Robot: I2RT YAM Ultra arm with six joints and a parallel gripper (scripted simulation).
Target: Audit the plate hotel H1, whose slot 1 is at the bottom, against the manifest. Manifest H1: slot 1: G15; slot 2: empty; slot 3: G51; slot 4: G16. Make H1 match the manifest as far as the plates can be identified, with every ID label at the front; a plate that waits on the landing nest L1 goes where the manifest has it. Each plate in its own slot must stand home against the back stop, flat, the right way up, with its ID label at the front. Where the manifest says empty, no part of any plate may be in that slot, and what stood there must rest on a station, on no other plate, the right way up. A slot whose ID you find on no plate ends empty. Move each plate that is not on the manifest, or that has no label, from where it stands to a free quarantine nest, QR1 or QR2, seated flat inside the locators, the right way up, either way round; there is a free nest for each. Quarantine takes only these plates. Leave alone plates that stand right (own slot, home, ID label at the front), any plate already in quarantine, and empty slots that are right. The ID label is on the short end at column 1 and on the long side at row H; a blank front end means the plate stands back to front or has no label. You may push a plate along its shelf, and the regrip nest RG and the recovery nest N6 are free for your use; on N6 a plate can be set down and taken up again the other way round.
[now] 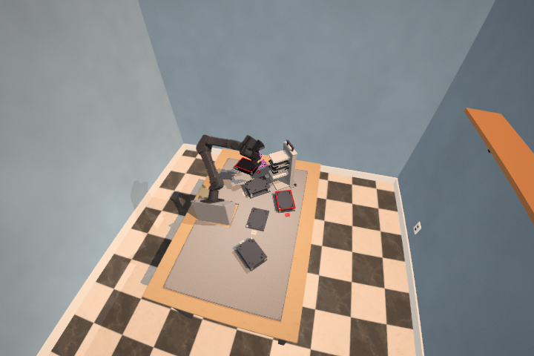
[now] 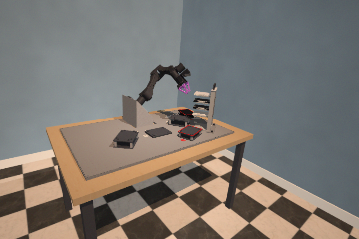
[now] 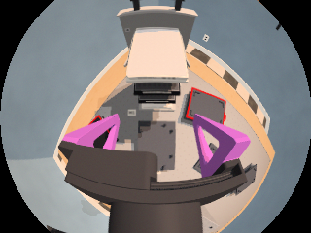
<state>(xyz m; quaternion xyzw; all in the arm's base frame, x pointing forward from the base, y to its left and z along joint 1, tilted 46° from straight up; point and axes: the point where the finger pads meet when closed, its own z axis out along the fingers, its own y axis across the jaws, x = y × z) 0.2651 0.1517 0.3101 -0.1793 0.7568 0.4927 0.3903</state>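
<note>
Right now the white plate is 9 cm ahead of my hand, 8 cm to the left of it and 16 cm below it.
</note>
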